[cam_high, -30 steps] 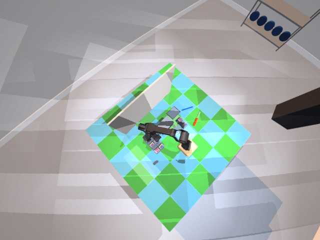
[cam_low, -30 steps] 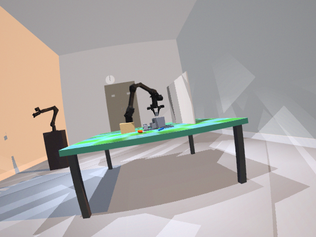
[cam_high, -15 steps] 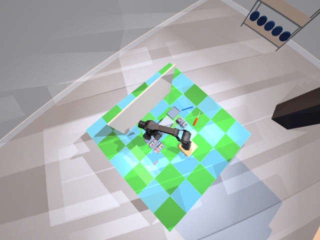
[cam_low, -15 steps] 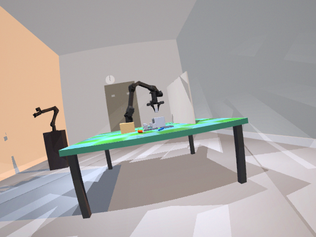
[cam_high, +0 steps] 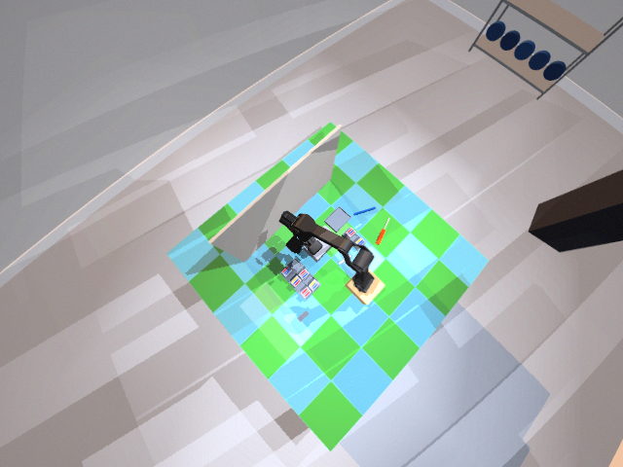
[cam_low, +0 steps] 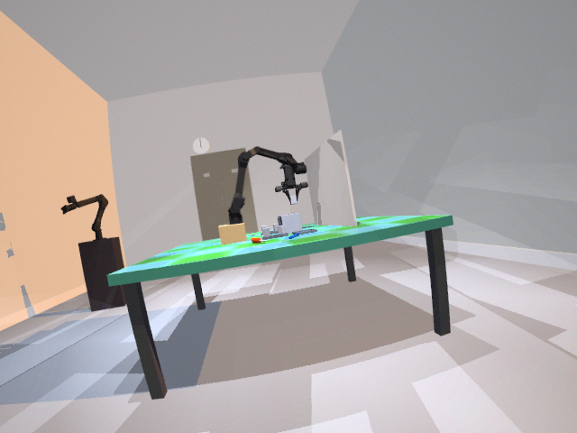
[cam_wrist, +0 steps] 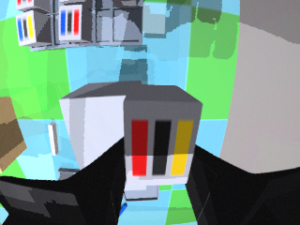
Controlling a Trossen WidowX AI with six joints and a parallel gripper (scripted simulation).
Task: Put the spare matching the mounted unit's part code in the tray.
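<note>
My gripper tip is now 240 mm to the left of the flat grey tray, 160 mm above it and 60 mm past it. Also, from my gripper tip: tall grey panel: 170 mm ahead, 90 mm to the right, 60 mm above; blue pen: 380 mm to the right, 160 mm below, 160 mm behind; grey mounted unit: 110 mm below, 60 mm behind, 40 mm to the right.
</note>
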